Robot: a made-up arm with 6 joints. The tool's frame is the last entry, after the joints.
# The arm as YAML. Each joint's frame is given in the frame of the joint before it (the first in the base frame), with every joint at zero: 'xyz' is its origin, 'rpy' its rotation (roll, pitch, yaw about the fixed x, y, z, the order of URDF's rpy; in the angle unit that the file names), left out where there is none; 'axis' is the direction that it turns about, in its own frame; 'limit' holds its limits. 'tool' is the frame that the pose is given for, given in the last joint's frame.
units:
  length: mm
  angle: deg
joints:
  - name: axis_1
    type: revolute
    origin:
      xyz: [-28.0, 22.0, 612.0]
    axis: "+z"
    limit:
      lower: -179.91
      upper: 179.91
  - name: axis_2
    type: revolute
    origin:
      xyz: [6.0, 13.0, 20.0]
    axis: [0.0, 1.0, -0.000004]
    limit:
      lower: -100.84
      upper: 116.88
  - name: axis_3
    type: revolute
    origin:
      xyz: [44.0, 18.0, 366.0]
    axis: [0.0, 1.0, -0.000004]
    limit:
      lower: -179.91
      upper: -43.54
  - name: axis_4
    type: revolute
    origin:
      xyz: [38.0, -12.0, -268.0]
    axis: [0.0, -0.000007, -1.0]
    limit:
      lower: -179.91
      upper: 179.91
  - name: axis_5
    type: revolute
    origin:
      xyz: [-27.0, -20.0, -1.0]
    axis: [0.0, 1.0, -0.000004]
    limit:
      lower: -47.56
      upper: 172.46
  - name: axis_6
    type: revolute
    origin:
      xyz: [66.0, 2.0, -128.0]
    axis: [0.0, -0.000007, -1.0]
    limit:
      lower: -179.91
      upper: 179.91
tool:
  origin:
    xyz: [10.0, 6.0, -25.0]
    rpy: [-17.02, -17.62, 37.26]
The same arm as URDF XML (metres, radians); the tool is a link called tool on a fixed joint. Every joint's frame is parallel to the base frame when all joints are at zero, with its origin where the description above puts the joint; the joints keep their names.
<robot name="arm">
  <joint name="tool_fixed" type="fixed">
    <parent link="link6"/>
    <child link="tool"/>
    <origin xyz="0.01 0.006 -0.025" rpy="-0.2971 -0.3075 0.6503"/>
  </joint>
  <joint name="axis_6" type="revolute">
    <parent link="link5"/>
    <child link="link6"/>
    <origin xyz="0.066 0.002 -0.128"/>
    <axis xyz="0 0 -1"/>
    <limit lower="-3.14" upper="3.14"/>
  </joint>
  <joint name="axis_5" type="revolute">
    <parent link="link4"/>
    <child link="link5"/>
    <origin xyz="-0.027 -0.02 -0.001"/>
    <axis xyz="0 1 0"/>
    <limit lower="-0.8301" upper="3.01"/>
  </joint>
  <joint name="axis_4" type="revolute">
    <parent link="link3"/>
    <child link="link4"/>
    <origin xyz="0.038 -0.012 -0.268"/>
    <axis xyz="0 0 -1"/>
    <limit lower="-3.14" upper="3.14"/>
  </joint>
  <joint name="axis_3" type="revolute">
    <parent link="link2"/>
    <child link="link3"/>
    <origin xyz="0.044 0.018 0.366"/>
    <axis xyz="0 1 0"/>
    <limit lower="-3.14" upper="-0.7599"/>
  </joint>
  <joint name="axis_2" type="revolute">
    <parent link="link1"/>
    <child link="link2"/>
    <origin xyz="0.006 0.013 0.02"/>
    <axis xyz="0 1 0"/>
    <limit lower="-1.76" upper="2.0399"/>
  </joint>
  <joint name="axis_1" type="revolute">
    <parent link="base_link"/>
    <child link="link1"/>
    <origin xyz="-0.028 0.022 0.612"/>
    <axis xyz="0 0 1"/>
    <limit lower="-3.14" upper="3.14"/>
  </joint>
  <link name="base_link"/>
  <link name="link1"/>
  <link name="link2"/>
  <link name="link3"/>
  <link name="link4"/>
  <link name="link5"/>
  <link name="link6"/>
  <link name="tool"/>
</robot>

